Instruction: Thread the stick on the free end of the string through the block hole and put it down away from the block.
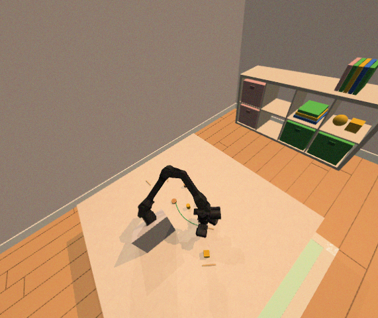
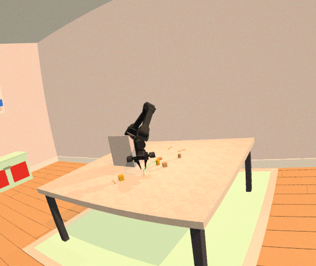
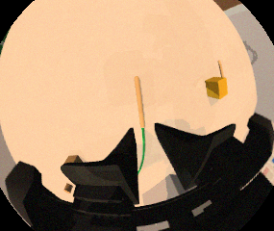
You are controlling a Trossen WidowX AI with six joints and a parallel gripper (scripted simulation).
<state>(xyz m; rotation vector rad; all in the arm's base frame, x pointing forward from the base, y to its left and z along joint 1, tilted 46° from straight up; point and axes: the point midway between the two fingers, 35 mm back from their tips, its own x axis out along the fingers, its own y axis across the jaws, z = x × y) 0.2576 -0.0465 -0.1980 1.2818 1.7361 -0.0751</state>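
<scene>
Right now my gripper tip is 3 cm above the thin wooden stick and 1 cm to the left of it. Round my gripper tip: wooden block (15 cm to the left, 7 cm ahead, 2 cm below); yellow cylinder (18 cm to the left, 2 cm below, 1 cm behind); orange cube (13 cm to the right, 9 cm behind, 2 cm below).
</scene>
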